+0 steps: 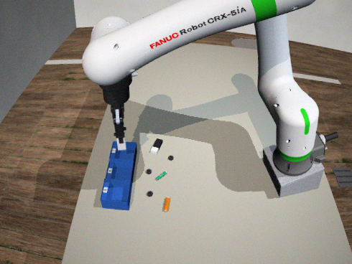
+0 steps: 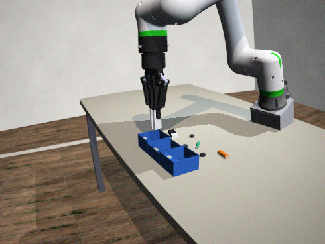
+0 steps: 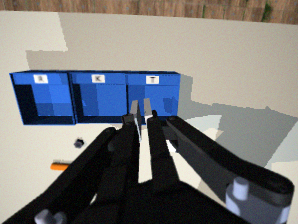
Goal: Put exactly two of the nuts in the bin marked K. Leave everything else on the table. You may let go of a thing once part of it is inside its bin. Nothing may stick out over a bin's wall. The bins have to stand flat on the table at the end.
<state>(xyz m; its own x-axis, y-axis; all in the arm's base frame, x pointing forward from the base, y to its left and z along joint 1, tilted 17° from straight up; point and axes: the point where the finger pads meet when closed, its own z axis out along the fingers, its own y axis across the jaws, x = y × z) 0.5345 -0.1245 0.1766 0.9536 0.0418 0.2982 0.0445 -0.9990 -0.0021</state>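
The blue three-compartment bin is 10 mm ahead of my hand, 70 mm to the left of it and 90 mm below it. From my hand the other things lie so: white block: 120 mm behind, 60 mm to the right, 100 mm below; then green cylinder: 120 mm behind, 70 mm to the left, 100 mm below; then orange cylinder: 130 mm behind, 190 mm to the left, 100 mm below.
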